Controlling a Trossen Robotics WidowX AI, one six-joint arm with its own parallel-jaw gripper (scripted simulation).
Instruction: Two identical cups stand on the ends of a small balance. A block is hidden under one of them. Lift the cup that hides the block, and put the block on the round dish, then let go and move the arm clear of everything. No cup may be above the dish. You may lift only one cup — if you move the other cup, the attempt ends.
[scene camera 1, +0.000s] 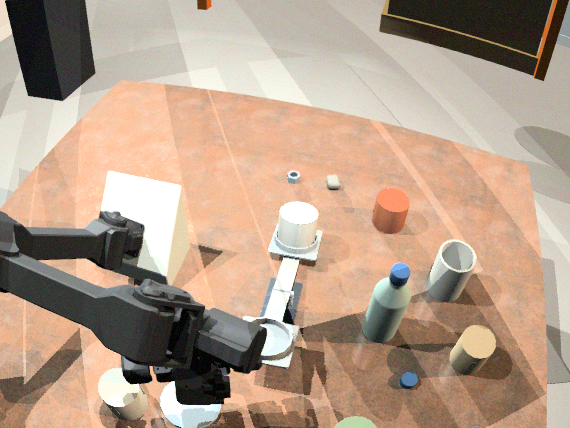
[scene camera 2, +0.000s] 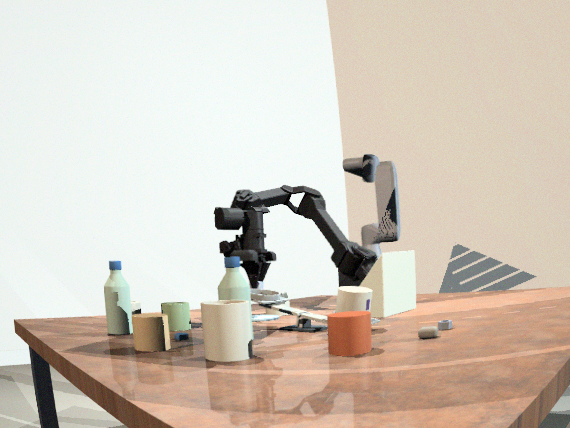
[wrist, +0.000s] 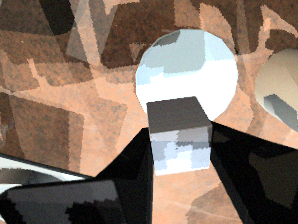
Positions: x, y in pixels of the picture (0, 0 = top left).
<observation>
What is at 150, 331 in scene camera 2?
A tan cylinder.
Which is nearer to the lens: the balance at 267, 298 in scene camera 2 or the orange cylinder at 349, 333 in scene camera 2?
The orange cylinder.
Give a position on a cream cup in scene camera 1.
297, 226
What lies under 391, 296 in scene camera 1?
A bottle.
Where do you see a tan cylinder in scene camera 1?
475, 346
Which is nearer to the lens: the cream cup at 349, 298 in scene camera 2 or the bottle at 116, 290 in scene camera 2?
The cream cup.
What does my gripper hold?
A grey block.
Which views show my gripper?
Scene camera 1, scene camera 2 and the wrist view: all of them.
</observation>
